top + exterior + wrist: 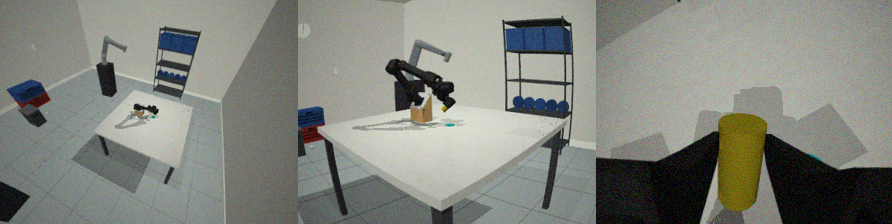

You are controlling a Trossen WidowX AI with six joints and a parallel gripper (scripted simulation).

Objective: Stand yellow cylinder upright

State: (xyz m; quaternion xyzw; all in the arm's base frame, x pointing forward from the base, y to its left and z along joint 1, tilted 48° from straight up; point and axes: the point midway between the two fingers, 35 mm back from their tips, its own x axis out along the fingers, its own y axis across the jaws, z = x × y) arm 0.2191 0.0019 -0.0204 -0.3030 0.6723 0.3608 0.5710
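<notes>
The cyan circle is 3 cm ahead of my gripper tip, 3 cm to the right of it and 12 cm below it. From my gripper tip the other things lie so: yellow tall cylinder (1 cm behind, 1 cm to the right, 2 cm below).
</notes>
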